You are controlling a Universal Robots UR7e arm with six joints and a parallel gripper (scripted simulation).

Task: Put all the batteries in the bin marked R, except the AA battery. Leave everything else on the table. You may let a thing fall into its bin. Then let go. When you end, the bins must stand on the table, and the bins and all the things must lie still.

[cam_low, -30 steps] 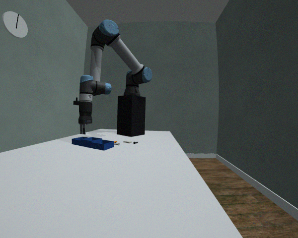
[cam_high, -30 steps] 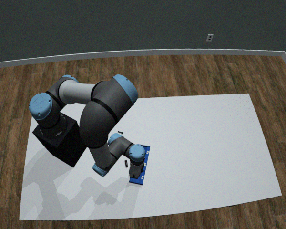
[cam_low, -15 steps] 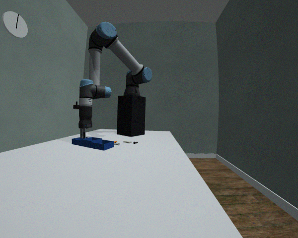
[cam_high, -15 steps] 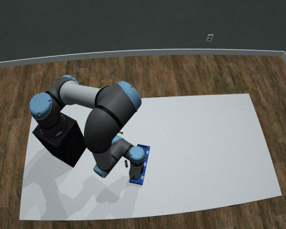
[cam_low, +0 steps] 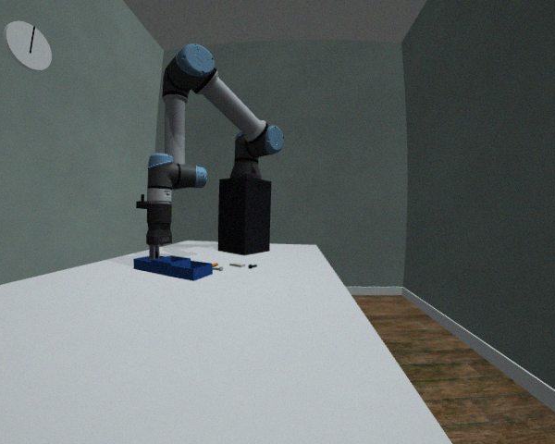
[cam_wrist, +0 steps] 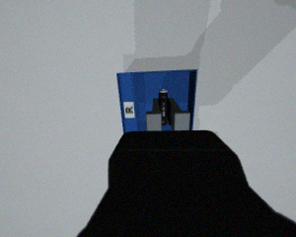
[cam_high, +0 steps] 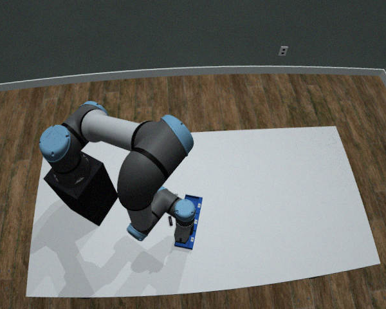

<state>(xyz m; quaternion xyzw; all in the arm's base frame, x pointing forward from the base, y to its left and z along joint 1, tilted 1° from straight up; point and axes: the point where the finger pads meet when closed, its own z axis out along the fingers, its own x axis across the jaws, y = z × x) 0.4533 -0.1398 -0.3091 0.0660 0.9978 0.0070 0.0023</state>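
My hand is 17 cm to the right of the orange battery, 10 cm past it and 3 cm above it. Round my hand: silver bolt 21 cm to the left, 5 cm behind, 3 cm below; dotted piece 24 cm to the left, 14 cm behind, 3 cm below; blue three-compartment bin tray 8 cm to the left, 2 cm below, 2 cm ahead.
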